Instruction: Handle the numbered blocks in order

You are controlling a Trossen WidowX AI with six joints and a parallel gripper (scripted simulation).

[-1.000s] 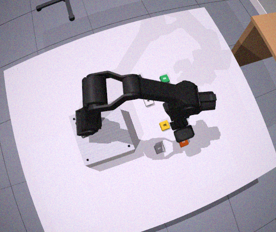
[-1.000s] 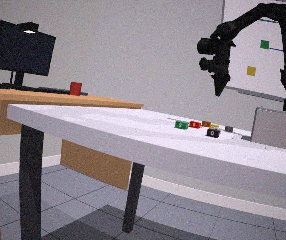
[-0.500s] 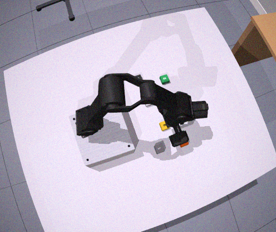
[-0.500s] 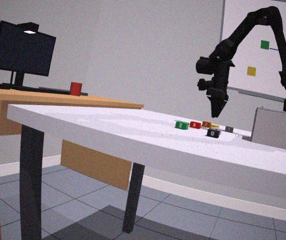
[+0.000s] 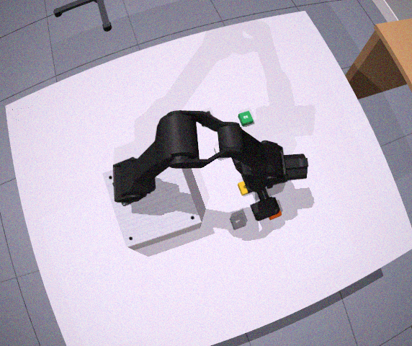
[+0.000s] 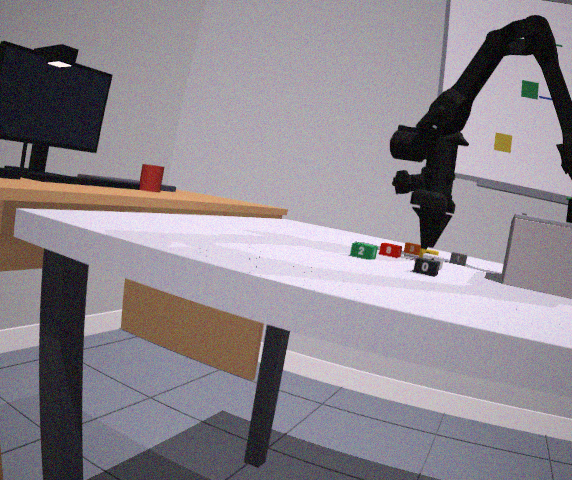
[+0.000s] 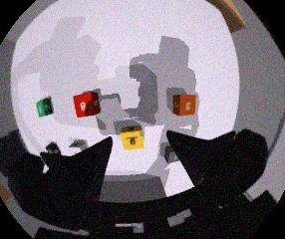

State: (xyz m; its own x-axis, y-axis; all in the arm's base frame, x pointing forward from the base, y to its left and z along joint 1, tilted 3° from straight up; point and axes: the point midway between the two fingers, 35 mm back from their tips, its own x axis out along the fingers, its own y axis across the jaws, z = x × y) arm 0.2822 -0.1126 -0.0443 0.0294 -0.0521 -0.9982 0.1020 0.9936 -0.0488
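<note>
Now: the yellow block 10 mm behind my gripper tip, 10 mm to the left of it and 10 mm below it. Also, from my gripper tip: orange block 30 mm ahead, 80 mm to the right, 10 mm below; then grey block 70 mm behind, 60 mm to the right, 10 mm below; then red block 60 mm ahead, 70 mm to the left, 10 mm below.
</note>
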